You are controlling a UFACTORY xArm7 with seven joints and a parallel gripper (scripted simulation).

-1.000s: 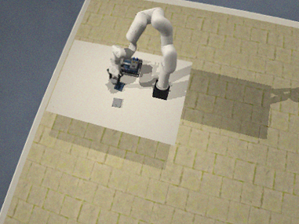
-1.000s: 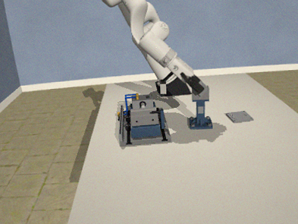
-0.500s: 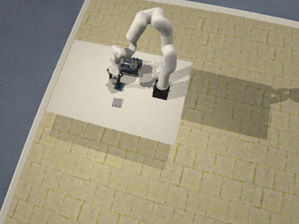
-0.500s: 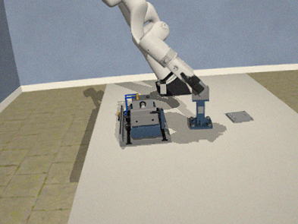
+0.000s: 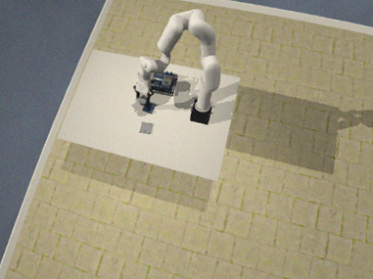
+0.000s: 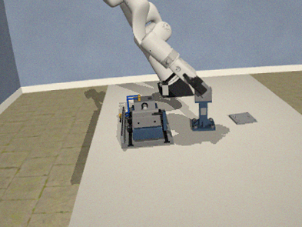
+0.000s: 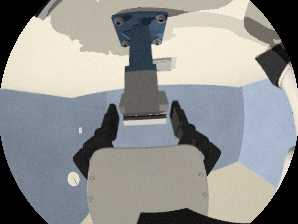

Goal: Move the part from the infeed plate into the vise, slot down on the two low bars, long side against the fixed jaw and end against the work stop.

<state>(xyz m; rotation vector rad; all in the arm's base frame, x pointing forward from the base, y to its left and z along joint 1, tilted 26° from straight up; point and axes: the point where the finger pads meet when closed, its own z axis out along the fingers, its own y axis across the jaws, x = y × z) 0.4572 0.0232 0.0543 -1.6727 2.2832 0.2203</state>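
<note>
Now: hand 10 mm above the part. From my hand the other things lie so: V-block post: 110 mm below, 10 mm to the left; then air cylinder: 200 mm to the right, 150 mm behind, 90 mm below; then infeed plate: 190 mm to the left, 160 mm below, 10 mm ahead.
</note>
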